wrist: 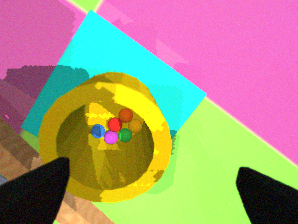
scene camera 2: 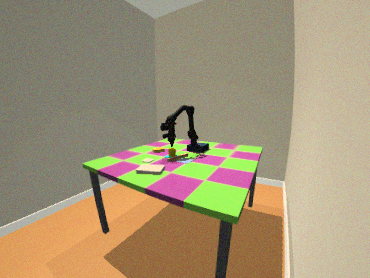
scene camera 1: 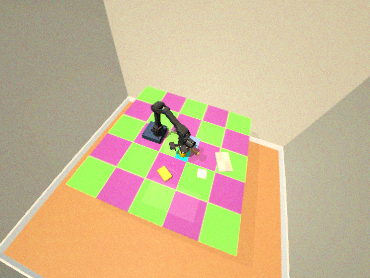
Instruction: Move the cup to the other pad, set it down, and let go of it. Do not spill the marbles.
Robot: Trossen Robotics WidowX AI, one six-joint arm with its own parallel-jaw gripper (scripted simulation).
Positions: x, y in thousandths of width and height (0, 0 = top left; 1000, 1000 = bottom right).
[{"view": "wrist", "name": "gripper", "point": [525, 766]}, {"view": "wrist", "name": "mustard-yellow cup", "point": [334, 770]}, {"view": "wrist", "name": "cyan pad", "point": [327, 212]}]
